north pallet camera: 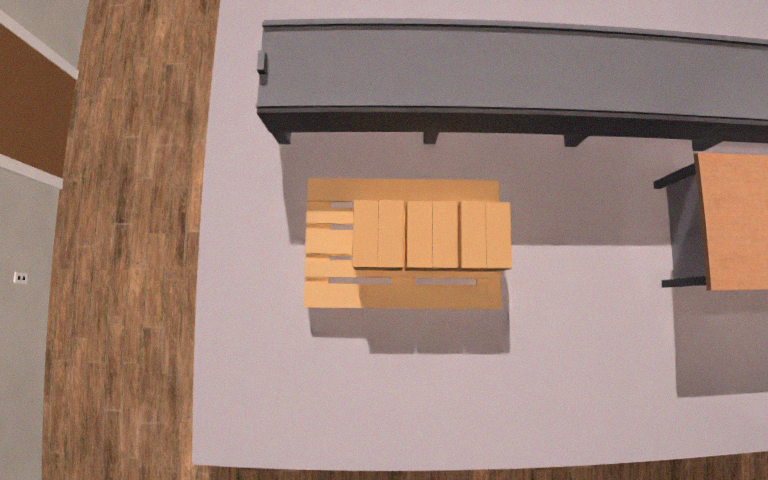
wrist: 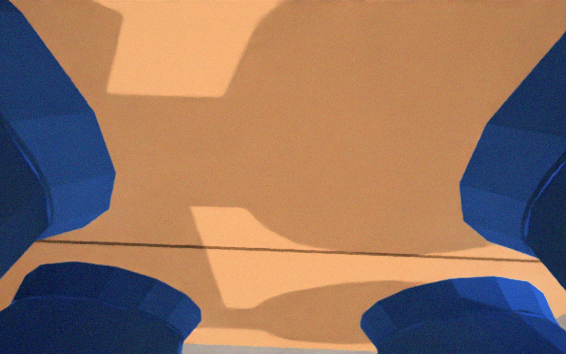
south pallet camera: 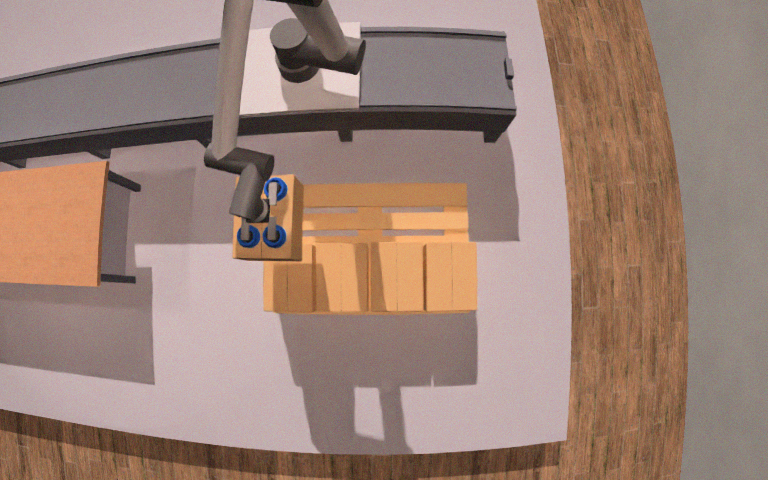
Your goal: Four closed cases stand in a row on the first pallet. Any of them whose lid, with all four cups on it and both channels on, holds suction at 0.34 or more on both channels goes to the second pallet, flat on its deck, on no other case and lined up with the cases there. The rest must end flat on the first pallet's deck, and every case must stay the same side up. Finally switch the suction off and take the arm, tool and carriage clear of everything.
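Frame: origin at the arm's base, x right, y up, z back, level; millimetres.
Seen in the pictures: hand, its tool point: [wrist: 283, 220]; arm's base, origin of its link: [south pallet camera: 299, 65].
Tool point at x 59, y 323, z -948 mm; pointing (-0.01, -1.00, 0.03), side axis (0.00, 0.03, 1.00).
Observation:
Pixels of each thing's top centre, then the offset from my tool point to it. Level surfaces: height alone.
- closed case, centre of its top: [wrist: 260, 265] [south pallet camera: 262, 215] dx +2, dy +28, dz -10 mm
- leftmost case, centre of its top: [south pallet camera: 287, 277] dx -3, dy -500, dz -268 mm
- wooden table, height of its surface: dy -363 mm
My gripper [south pallet camera: 260, 213] [wrist: 282, 235] is shut on a closed case [south pallet camera: 287, 217] [wrist: 300, 150], cups on its lid. It holds the case level and raised at the left, rail-side end of the second pallet [south pallet camera: 385, 194]. The held case hides that pallet corner and part of the leftmost case there. Several cases stand in a row along that pallet's far side: a leftmost case [south pallet camera: 299, 288], then a case [south pallet camera: 328, 283], a case [south pallet camera: 410, 277] and a case [south pallet camera: 464, 277]. On the first pallet [north pallet camera: 334, 295] stand three cases: left [north pallet camera: 365, 233], middle [north pallet camera: 419, 233] and right [north pallet camera: 498, 234].
The floor rail [north pallet camera: 481, 70] [south pallet camera: 436, 70] runs behind both pallets. The white carriage [south pallet camera: 334, 93] with the arm's base stands on it behind the second pallet. A wooden table [north pallet camera: 736, 220] [south pallet camera: 50, 223] stands between the pallets, left of the held case in the south view.

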